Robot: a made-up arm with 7 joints. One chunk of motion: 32 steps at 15 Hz.
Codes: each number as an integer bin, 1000 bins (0 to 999) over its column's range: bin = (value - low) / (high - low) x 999, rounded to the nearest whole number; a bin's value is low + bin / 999 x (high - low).
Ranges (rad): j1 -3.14..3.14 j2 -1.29..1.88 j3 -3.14..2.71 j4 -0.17..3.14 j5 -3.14..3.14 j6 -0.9..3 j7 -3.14..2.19
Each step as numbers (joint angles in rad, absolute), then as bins.
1 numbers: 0.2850 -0.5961 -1.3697 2.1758 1.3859 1.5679 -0.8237
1 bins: 545 219 302 708 720 632 434
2 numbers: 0.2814 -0.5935 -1.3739 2.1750 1.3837 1.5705 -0.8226
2 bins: 544 219 302 708 720 633 434
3 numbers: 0.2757 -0.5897 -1.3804 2.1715 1.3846 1.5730 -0.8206
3 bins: 543 221 300 707 720 633 435
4 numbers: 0.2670 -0.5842 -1.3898 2.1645 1.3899 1.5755 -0.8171
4 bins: 542 222 299 705 721 634 435
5 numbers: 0.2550 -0.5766 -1.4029 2.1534 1.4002 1.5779 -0.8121
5 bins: 540 225 297 701 722 635 436
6 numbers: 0.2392 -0.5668 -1.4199 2.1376 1.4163 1.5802 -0.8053
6 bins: 538 228 294 696 725 635 438
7 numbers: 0.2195 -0.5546 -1.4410 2.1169 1.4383 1.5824 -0.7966
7 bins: 534 232 290 690 728 636 439
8 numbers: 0.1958 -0.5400 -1.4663 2.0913 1.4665 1.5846 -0.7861
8 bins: 531 236 286 682 733 636 441
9 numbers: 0.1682 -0.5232 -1.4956 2.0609 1.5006 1.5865 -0.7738
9 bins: 526 242 281 673 738 637 443
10 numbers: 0.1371 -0.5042 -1.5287 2.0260 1.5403 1.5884 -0.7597
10 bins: 521 248 275 663 745 637 446
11 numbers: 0.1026 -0.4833 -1.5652 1.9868 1.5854 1.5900 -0.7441
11 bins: 516 254 269 651 752 638 449
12 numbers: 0.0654 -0.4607 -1.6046 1.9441 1.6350 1.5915 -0.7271
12 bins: 510 261 262 638 760 638 452
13 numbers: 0.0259 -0.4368 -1.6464 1.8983 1.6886 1.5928 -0.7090
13 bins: 504 269 255 624 768 639 456
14 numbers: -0.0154 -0.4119 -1.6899 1.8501 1.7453 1.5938 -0.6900
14 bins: 497 277 248 610 777 639 459
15 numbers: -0.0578 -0.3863 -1.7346 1.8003 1.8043 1.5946 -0.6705
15 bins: 490 285 240 595 787 639 463
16 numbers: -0.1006 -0.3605 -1.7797 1.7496 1.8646 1.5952 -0.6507
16 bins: 483 293 232 579 796 639 467
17 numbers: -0.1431 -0.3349 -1.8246 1.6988 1.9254 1.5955 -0.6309
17 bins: 477 301 225 564 806 639 470
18 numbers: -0.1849 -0.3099 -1.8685 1.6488 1.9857 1.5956 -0.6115
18 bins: 470 309 217 549 815 639 474
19 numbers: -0.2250 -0.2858 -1.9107 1.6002 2.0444 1.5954 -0.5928
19 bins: 464 316 210 534 825 639 477
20 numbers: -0.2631 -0.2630 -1.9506 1.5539 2.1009 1.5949 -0.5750
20 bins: 458 324 203 520 834 639 481
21 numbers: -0.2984 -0.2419 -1.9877 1.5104 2.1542 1.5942 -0.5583
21 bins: 452 330 197 507 842 639 484
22 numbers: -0.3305 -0.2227 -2.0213 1.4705 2.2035 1.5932 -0.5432
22 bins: 447 336 191 495 850 639 487
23 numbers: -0.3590 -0.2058 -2.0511 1.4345 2.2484 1.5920 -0.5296
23 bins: 442 342 186 484 857 638 489
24 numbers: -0.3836 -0.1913 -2.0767 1.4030 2.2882 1.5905 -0.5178
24 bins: 438 346 182 475 863 638 491
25 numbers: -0.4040 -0.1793 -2.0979 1.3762 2.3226 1.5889 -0.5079
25 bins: 435 350 178 467 869 638 493
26 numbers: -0.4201 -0.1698 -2.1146 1.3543 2.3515 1.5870 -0.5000
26 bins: 433 353 175 460 874 637 495
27 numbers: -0.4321 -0.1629 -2.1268 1.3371 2.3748 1.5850 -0.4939
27 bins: 431 355 173 455 877 637 496
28 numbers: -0.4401 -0.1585 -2.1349 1.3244 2.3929 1.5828 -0.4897
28 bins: 429 357 172 451 880 636 497
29 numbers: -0.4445 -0.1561 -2.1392 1.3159 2.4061 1.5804 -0.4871
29 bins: 429 357 171 448 882 635 497
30 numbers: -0.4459 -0.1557 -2.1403 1.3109 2.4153 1.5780 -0.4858
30 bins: 429 357 171 447 884 635 497
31 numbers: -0.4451 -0.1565 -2.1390 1.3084 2.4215 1.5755 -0.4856
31 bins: 429 357 171 446 885 634 498
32 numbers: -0.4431 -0.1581 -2.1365 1.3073 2.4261 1.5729 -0.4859
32 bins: 429 357 171 446 885 633 497
